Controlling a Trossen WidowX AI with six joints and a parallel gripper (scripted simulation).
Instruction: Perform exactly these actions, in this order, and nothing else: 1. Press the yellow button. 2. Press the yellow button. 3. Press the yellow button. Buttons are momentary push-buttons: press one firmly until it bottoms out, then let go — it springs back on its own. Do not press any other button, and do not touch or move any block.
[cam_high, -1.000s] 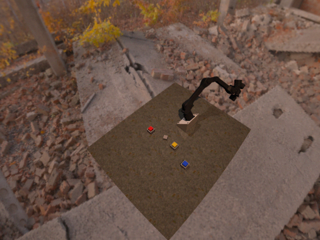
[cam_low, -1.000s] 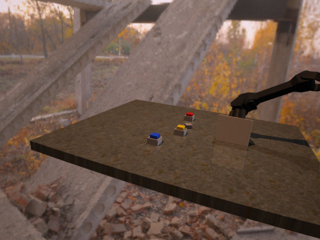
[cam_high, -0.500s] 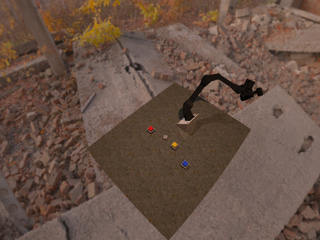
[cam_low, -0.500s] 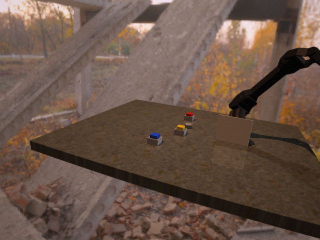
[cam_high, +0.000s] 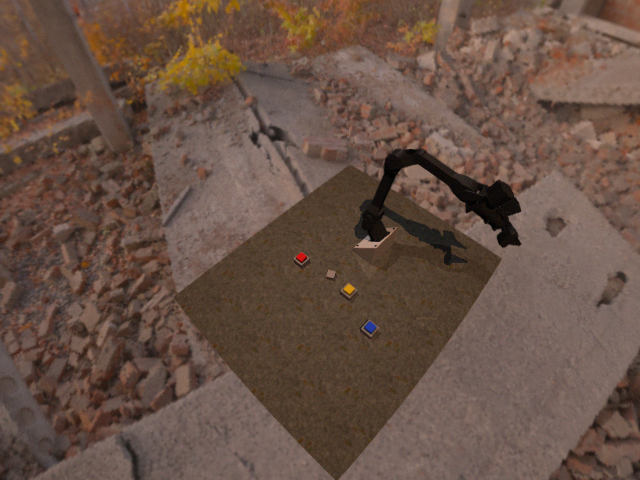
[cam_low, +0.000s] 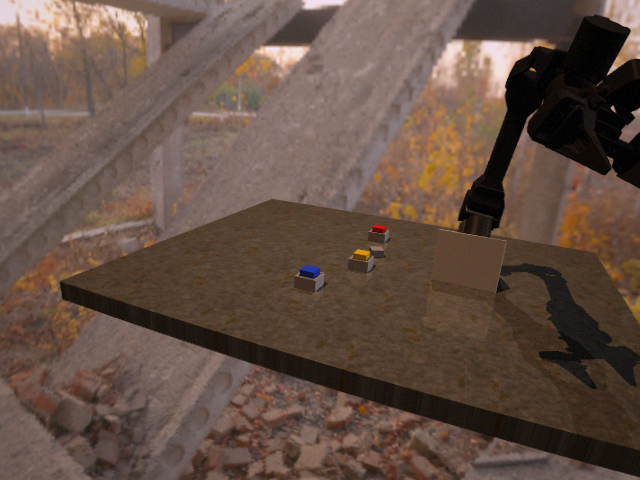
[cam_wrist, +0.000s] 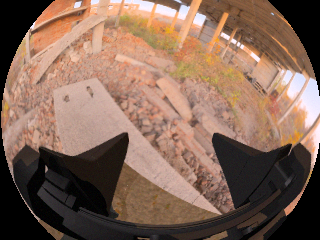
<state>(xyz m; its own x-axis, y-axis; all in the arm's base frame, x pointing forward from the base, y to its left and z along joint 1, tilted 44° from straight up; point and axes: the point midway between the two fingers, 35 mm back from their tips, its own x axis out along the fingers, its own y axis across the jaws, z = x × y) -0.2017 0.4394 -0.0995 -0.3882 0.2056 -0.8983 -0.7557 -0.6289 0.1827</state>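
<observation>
The yellow button lies 440 mm ahead of my gripper tip, 350 mm to the right of it and 290 mm below it. Round my gripper tip: small grey block: 440 mm ahead, 450 mm to the right, 310 mm below; red button: 480 mm ahead, 580 mm to the right, 290 mm below; blue button: 490 mm ahead, 190 mm to the right, 290 mm below.
</observation>
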